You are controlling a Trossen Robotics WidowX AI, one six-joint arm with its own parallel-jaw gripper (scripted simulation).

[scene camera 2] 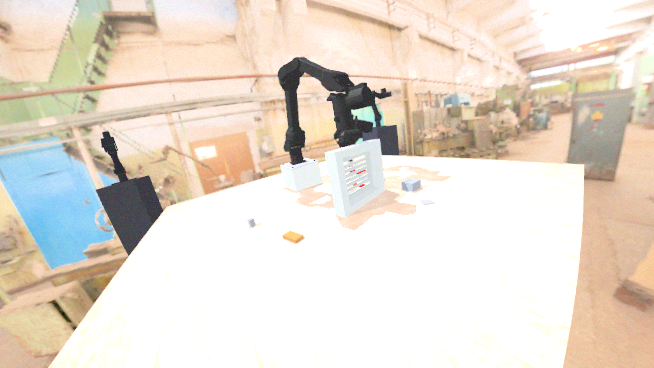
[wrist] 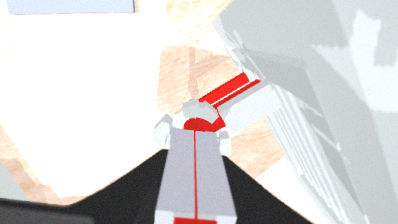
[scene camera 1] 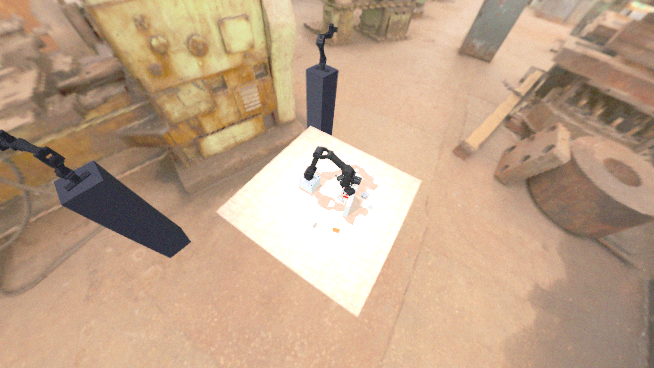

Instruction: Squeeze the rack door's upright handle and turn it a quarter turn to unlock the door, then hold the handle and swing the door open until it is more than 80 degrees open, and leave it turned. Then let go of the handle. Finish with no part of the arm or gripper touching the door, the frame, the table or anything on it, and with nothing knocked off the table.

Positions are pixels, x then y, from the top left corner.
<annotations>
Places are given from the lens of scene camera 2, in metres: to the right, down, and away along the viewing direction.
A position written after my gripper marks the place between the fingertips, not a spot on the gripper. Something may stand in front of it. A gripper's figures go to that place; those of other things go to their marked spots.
my gripper (scene camera 2: 349,160): 0.08, -0.08, 0.64
pale grey rack (scene camera 2: 343,207): 0.04, 0.06, 0.49
</annotations>
